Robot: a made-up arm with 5 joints.
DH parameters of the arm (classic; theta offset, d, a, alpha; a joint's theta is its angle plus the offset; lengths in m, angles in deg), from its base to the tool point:
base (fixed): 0 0 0 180
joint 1: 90 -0.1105 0.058 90
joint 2: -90 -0.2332 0.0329 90
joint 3: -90 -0.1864 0.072 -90
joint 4: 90 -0.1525 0.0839 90
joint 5: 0 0.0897 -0.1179 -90
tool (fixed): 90 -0.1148 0 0
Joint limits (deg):
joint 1: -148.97..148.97
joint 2: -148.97..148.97
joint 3: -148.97..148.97
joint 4: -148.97..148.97
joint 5: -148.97..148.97
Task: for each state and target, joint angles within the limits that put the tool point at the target. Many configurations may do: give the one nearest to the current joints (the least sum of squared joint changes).
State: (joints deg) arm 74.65 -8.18 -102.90 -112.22 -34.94
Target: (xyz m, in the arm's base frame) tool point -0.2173 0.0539 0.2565
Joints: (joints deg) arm 77.52 -4.17 -112.43 -121.92 -40.73
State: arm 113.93 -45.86 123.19 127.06 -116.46
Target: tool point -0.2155 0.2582 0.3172
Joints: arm 96.46 -33.29 119.92 122.36 -98.87
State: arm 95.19 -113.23 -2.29 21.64 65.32
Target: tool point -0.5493 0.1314 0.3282
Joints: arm 63.72 -69.82 -0.37 13.05 62.36
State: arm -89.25 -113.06 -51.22 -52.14 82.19
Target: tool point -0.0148 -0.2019 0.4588
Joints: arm -46.90 -147.19 -43.24 -72.54 51.13
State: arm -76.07 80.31 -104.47 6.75 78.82
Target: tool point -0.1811 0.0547 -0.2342
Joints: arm -73.61 100.48 -80.01 -2.18 91.17
